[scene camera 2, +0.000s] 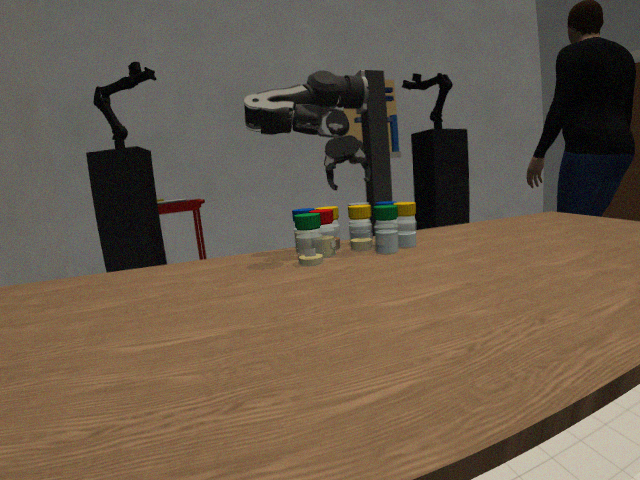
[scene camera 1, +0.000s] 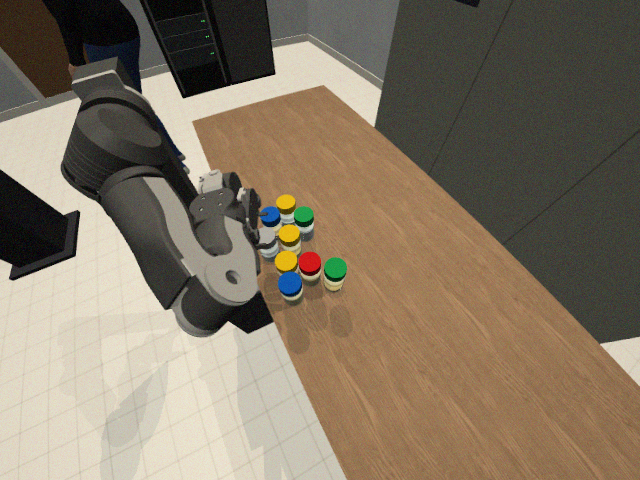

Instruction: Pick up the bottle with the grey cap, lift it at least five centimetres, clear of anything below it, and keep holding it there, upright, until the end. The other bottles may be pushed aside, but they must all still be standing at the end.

Labels:
gripper: scene camera 2; scene camera 1
same spot on gripper: [scene camera 2: 329, 163] = [scene camera 1: 257, 235]

